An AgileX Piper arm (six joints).
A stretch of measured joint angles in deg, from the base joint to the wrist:
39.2, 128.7, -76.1, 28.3, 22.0, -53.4
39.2, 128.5, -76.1, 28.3, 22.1, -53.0
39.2, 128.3, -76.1, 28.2, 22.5, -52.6
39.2, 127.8, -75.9, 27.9, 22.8, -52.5
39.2, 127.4, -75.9, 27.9, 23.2, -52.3
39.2, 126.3, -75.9, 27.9, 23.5, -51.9
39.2, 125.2, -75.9, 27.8, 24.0, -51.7
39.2, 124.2, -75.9, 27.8, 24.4, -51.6
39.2, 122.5, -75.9, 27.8, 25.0, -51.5
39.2, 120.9, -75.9, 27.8, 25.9, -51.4
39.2, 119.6, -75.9, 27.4, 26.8, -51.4
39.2, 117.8, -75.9, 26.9, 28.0, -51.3
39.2, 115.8, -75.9, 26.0, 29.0, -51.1
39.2, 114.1, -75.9, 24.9, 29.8, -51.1
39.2, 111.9, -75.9, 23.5, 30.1, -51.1
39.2, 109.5, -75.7, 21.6, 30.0, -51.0
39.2, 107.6, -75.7, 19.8, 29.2, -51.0
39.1, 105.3, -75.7, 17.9, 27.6, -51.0
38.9, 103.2, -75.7, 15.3, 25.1, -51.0
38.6, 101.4, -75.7, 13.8, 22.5, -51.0
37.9, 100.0, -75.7, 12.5, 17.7, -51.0
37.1, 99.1, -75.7, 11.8, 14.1, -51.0
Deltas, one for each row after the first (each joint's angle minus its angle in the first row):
0.0, -0.2, 0.0, 0.0, 0.1, 0.4
0.0, -0.4, 0.0, -0.1, 0.5, 0.8
0.0, -0.9, 0.2, -0.4, 0.8, 0.9
0.0, -1.3, 0.2, -0.4, 1.2, 1.1
0.0, -2.4, 0.2, -0.4, 1.5, 1.5
0.0, -3.5, 0.2, -0.5, 2.0, 1.7
0.0, -4.5, 0.2, -0.5, 2.4, 1.8
0.0, -6.2, 0.2, -0.5, 3.0, 1.9
0.0, -7.8, 0.2, -0.5, 3.9, 2.0
0.0, -9.1, 0.2, -0.9, 4.8, 2.0
0.0, -10.9, 0.2, -1.4, 6.0, 2.1
0.0, -12.9, 0.2, -2.3, 7.0, 2.3
0.0, -14.6, 0.2, -3.4, 7.8, 2.3
0.0, -16.8, 0.2, -4.8, 8.1, 2.3
0.0, -19.2, 0.4, -6.7, 8.0, 2.4
0.0, -21.1, 0.4, -8.5, 7.2, 2.4
-0.1, -23.4, 0.4, -10.4, 5.6, 2.4
-0.3, -25.5, 0.4, -13.0, 3.1, 2.4
-0.6, -27.3, 0.4, -14.5, 0.5, 2.4
-1.3, -28.7, 0.4, -15.8, -4.3, 2.4
-2.1, -29.6, 0.4, -16.5, -7.9, 2.4

